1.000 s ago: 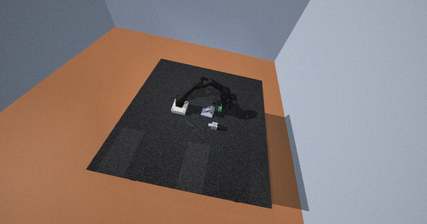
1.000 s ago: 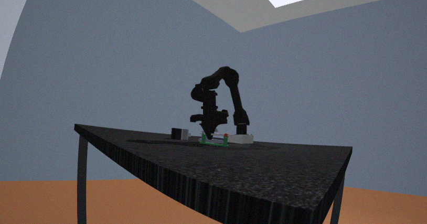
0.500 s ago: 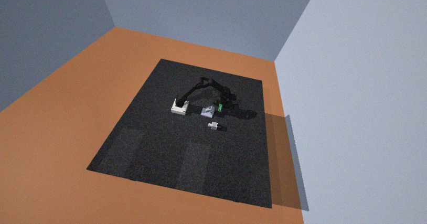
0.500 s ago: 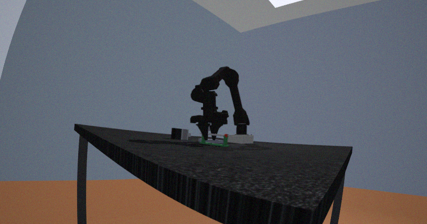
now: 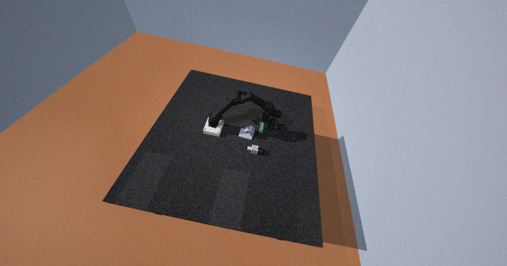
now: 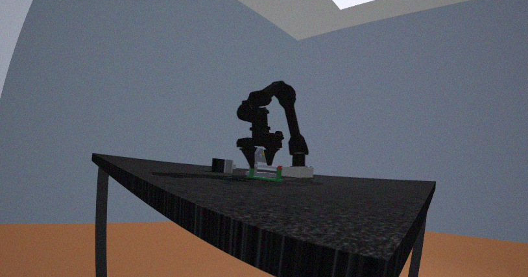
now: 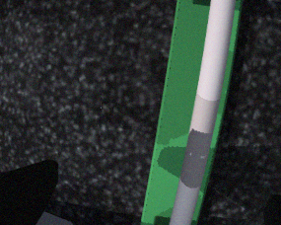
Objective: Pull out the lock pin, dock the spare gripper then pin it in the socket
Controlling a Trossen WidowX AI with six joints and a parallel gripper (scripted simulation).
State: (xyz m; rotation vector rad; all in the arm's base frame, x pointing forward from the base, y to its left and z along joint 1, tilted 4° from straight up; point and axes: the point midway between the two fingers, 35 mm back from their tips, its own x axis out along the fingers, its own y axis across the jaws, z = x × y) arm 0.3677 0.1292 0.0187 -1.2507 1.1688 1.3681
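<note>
Right now the green cradle is 20 mm to the left of my gripper tip and 10 mm below it. Round my gripper tip: spare gripper (230 mm to the right, 10 mm below); grey mount (100 mm to the right, 80 mm behind, 20 mm above).
</note>
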